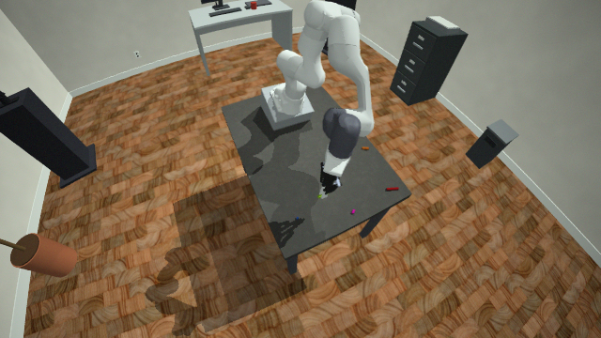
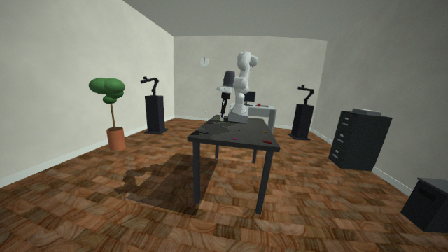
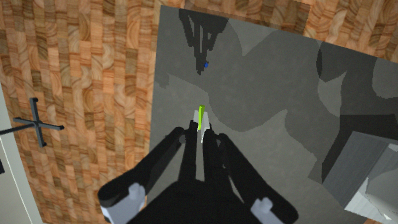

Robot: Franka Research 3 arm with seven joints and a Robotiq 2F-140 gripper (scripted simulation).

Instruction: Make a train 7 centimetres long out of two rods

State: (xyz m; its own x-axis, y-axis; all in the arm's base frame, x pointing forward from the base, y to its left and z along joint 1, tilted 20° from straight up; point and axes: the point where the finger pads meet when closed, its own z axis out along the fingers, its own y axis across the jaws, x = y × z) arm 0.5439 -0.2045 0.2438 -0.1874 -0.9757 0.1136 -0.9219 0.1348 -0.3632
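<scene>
My gripper is now 160 mm above the magenta rod, 120 mm to the right of it and 110 mm short of it. Round my hand: orange rod: 460 mm to the left, 160 mm below, 150 mm behind; then lime rod: 30 mm below; then red rod: 390 mm to the left, 160 mm below, 140 mm ahead.
</scene>
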